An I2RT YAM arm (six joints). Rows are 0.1 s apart.
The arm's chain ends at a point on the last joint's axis. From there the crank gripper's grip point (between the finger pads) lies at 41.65 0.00 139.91 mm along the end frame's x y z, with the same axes.
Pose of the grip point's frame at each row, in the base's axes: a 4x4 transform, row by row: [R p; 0 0 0 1], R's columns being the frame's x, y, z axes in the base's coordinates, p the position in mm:
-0.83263 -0.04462 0.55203 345.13; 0.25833 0.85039 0.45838 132.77; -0.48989 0.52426 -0.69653 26.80; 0 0 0 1
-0.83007 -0.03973 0.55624 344.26; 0.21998 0.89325 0.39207 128.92; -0.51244 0.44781 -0.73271 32.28; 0 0 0 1
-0.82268 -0.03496 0.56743 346.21; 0.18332 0.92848 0.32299 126.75; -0.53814 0.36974 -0.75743 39.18; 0 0 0 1
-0.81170 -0.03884 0.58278 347.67; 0.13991 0.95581 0.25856 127.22; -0.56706 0.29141 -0.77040 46.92; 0 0 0 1
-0.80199 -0.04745 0.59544 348.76; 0.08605 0.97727 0.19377 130.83; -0.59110 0.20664 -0.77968 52.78; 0 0 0 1
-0.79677 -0.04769 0.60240 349.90; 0.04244 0.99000 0.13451 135.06; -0.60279 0.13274 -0.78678 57.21; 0 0 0 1
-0.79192 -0.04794 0.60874 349.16; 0.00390 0.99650 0.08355 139.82; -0.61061 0.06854 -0.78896 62.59; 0 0 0 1
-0.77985 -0.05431 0.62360 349.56; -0.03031 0.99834 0.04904 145.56; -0.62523 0.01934 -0.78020 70.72; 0 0 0 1
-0.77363 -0.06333 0.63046 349.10; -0.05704 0.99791 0.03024 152.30; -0.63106 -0.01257 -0.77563 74.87; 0 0 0 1
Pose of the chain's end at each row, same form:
-0.83263 -0.04462 0.55203 302.57; 0.25833 0.85039 0.45838 57.88; -0.48989 0.52426 -0.69653 144.66; 0 0 0 1
-0.83007 -0.03973 0.55624 301.01; 0.21998 0.89325 0.39207 64.90; -0.51244 0.44781 -0.73271 156.14; 0 0 0 1
-0.82268 -0.03496 0.56743 301.09; 0.18332 0.92848 0.32299 73.93; -0.53814 0.36974 -0.75743 167.57; 0 0 0 1
-0.81170 -0.03884 0.58278 299.94; 0.13991 0.95581 0.25856 85.22; -0.56706 0.29141 -0.77040 178.32; 0 0 0 1
-0.80199 -0.04745 0.59544 298.85; 0.08605 0.97727 0.19377 100.14; -0.59110 0.20664 -0.77968 186.48; 0 0 0 1
-0.79677 -0.04769 0.60240 298.80; 0.04244 0.99000 0.13451 114.47; -0.60279 0.13274 -0.78678 192.39; 0 0 0 1
-0.79192 -0.04794 0.60874 296.97; 0.00390 0.99650 0.08355 127.97; -0.61061 0.06854 -0.78896 198.41; 0 0 0 1
-0.77985 -0.05431 0.62360 294.79; -0.03031 0.99834 0.04904 139.96; -0.62523 0.01934 -0.78020 205.92; 0 0 0 1
-0.77363 -0.06333 0.63046 293.11; -0.05704 0.99791 0.03024 150.44; -0.63106 -0.01257 -0.77563 209.67; 0 0 0 1

